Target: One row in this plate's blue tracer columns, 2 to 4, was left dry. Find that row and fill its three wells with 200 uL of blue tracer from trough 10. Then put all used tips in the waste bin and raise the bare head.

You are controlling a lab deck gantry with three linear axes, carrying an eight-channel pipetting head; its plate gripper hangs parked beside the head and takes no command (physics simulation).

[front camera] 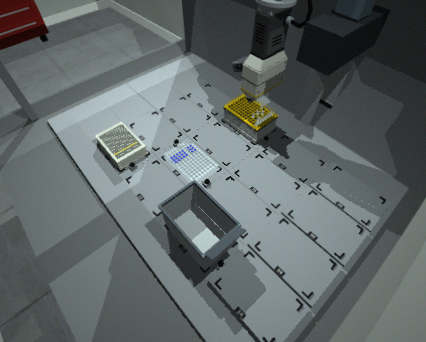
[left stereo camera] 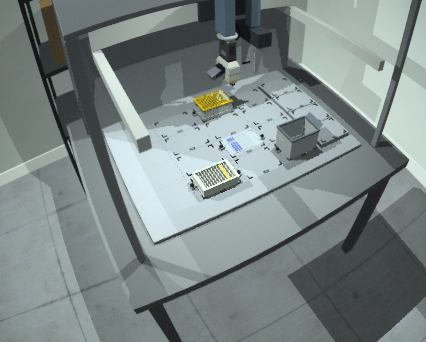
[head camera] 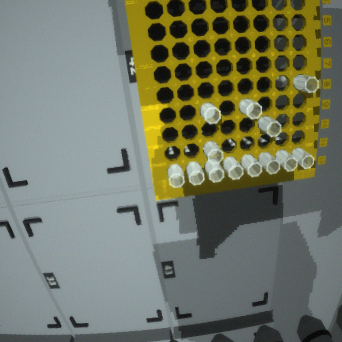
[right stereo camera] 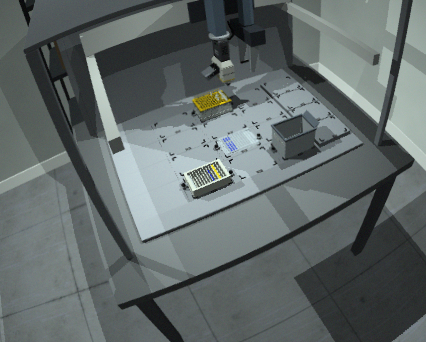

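The eight-channel head [front camera: 262, 75] [left stereo camera: 231, 72] [right stereo camera: 226, 71] hangs over the yellow tip rack [front camera: 240, 106] [head camera: 146, 131] [left stereo camera: 204, 103] [right stereo camera: 204, 102]. In the head camera, column 12 of the rack holds a full line of clear tips [head camera: 215, 171], with several scattered tips above it. Whether the head bears tips cannot be told. The plate [front camera: 200, 165] [left stereo camera: 251, 141] [right stereo camera: 246, 140] shows blue wells with one row gap; its letter is unreadable. The trough block [front camera: 126, 159] [left stereo camera: 212, 189] [right stereo camera: 202, 190] shows blue liquid in the right stereo view. The parked plate gripper [left stereo camera: 250, 67] [right stereo camera: 248, 65] has its fingers apart, empty.
The grey waste bin [front camera: 176, 230] [left stereo camera: 294, 146] [right stereo camera: 294, 145] stands beside the plate, its top open and walls tall. Gantry rails [left stereo camera: 120, 100] [right stereo camera: 104, 105] run above the deck's sides. Black clamp knobs sit around the plate, trough block and bin.
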